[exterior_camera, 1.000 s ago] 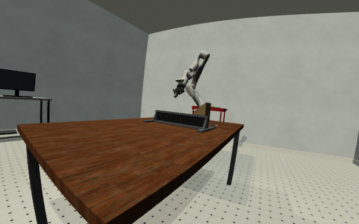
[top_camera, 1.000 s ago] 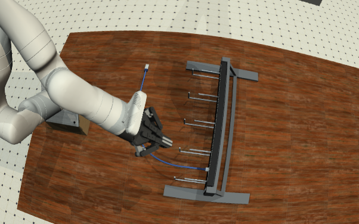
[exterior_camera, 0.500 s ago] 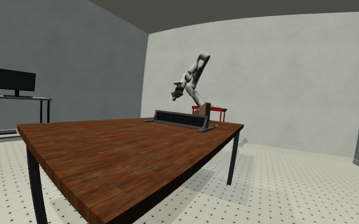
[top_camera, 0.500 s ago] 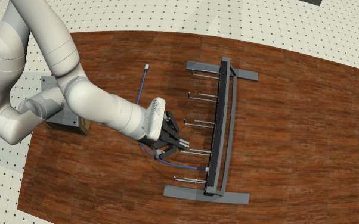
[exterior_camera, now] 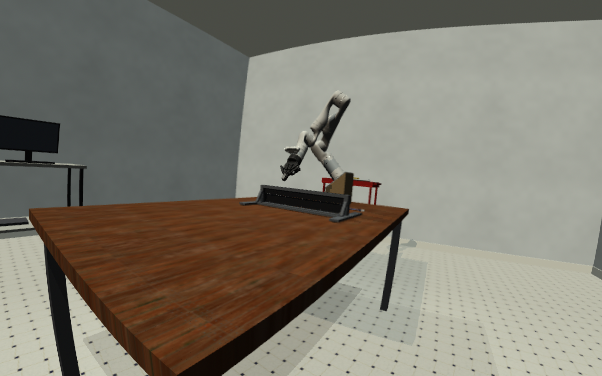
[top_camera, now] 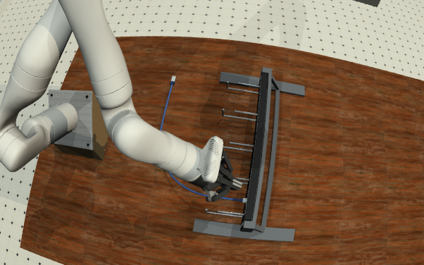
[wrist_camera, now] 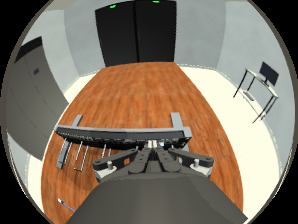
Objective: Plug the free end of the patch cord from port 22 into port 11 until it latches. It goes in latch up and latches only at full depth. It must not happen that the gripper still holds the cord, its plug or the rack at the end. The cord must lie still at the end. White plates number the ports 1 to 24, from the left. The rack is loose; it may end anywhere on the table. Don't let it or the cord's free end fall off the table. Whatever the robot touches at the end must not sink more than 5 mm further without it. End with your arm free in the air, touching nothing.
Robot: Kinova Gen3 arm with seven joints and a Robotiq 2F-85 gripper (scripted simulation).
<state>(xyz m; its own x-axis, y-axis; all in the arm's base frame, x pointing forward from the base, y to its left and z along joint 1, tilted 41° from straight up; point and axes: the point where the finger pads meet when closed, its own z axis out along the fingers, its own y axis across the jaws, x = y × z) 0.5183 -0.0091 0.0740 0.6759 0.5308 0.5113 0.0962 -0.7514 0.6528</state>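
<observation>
Right now my hand is 27 cm past the plug, 34 cm to the right of it and 14 cm above it.
</observation>
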